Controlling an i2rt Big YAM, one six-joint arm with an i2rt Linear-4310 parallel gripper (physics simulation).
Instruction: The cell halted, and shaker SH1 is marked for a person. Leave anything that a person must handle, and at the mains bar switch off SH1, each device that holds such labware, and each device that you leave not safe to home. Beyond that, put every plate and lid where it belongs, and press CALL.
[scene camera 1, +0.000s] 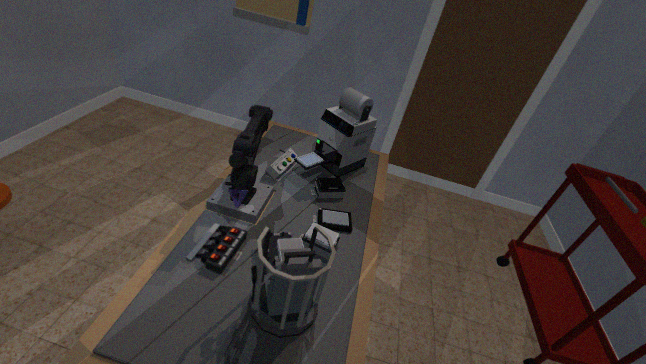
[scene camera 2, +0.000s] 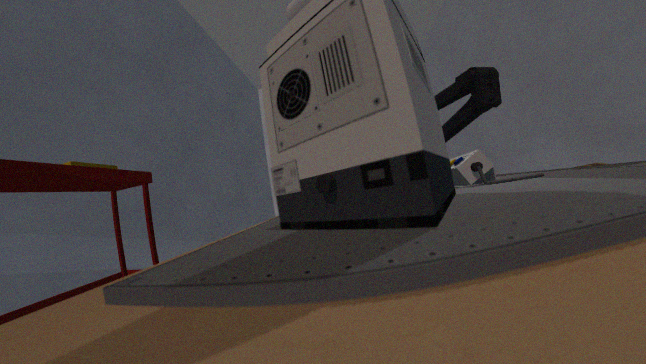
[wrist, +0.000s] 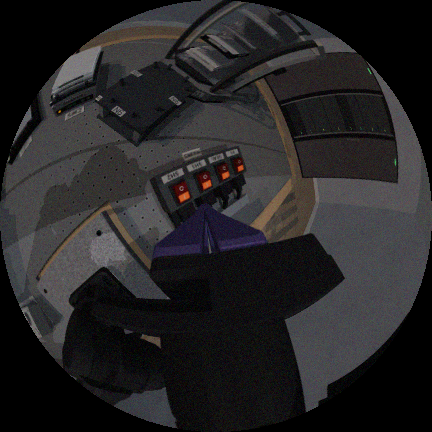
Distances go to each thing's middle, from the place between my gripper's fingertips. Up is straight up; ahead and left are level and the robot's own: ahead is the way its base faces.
Now: the round plate hotel (scene camera 1: 285, 298) 310 mm ahead of my hand, 240 mm to the right of it and 20 mm above it.
